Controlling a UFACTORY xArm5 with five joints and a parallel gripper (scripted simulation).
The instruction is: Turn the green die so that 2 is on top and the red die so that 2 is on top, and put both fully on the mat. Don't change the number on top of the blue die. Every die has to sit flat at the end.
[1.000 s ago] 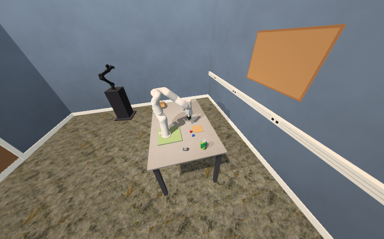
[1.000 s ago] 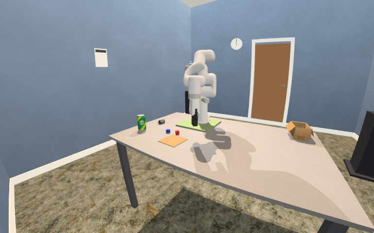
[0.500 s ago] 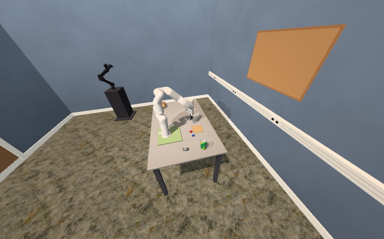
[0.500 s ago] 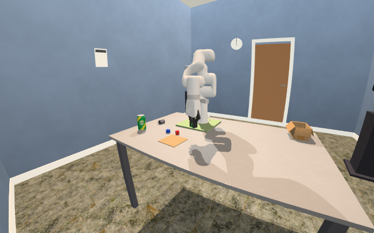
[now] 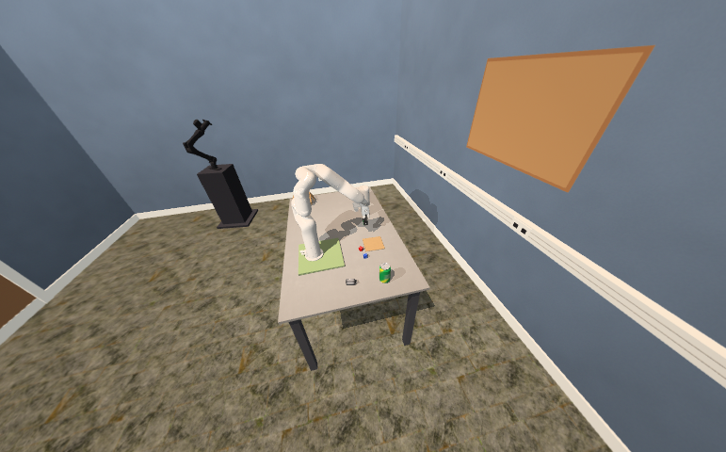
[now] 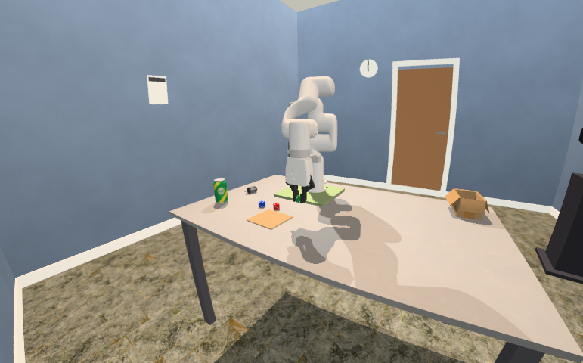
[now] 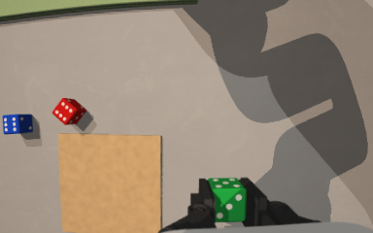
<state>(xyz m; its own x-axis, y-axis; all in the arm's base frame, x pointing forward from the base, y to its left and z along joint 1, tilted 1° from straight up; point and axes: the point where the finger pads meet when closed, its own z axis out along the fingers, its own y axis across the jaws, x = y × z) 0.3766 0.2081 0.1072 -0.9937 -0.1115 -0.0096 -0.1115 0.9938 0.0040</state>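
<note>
The mat lies 13 cm to the right of my hand, 11 cm below it and 5 cm ahead of it. From my hand the other things lie so: blue die 26 cm to the right, 10 cm below, 2 cm behind; green die 1 cm below; red die 19 cm to the right, 10 cm below, 5 cm behind.
</note>
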